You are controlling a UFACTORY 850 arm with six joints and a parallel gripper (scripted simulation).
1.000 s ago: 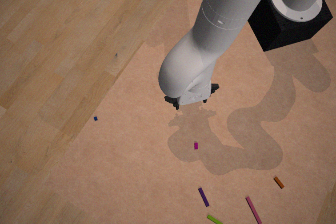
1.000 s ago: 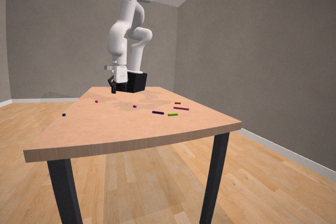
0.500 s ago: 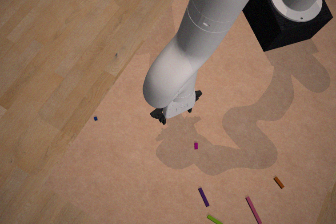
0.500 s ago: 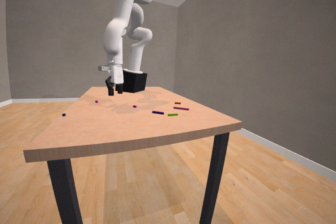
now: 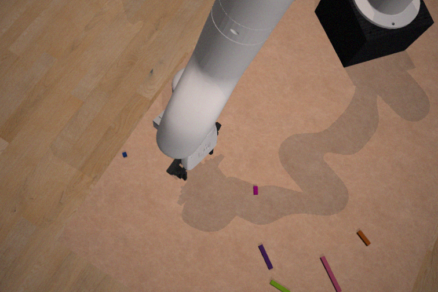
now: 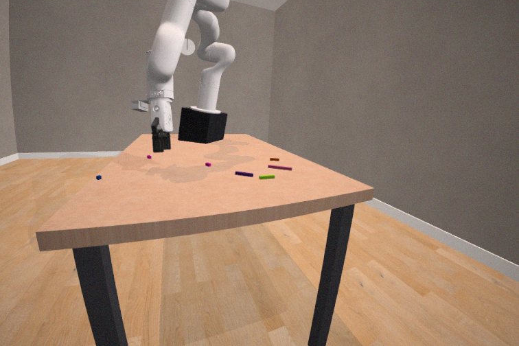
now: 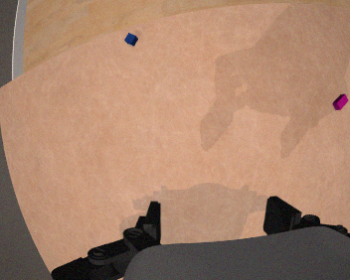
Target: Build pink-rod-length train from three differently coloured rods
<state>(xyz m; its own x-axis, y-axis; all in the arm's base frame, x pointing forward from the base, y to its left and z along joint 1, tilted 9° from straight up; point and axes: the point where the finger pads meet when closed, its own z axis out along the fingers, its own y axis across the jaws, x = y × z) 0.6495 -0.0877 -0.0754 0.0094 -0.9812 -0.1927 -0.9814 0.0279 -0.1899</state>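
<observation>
The blue rod is 90 mm ahead of my hand, 160 mm to the right of it and 70 mm below it. Round my hand: lime rod: 80 mm ahead, 340 mm to the left, 70 mm below; purple rod: 50 mm ahead, 270 mm to the left, 70 mm below; pink rod: 20 mm behind, 410 mm to the left, 70 mm below.
</observation>
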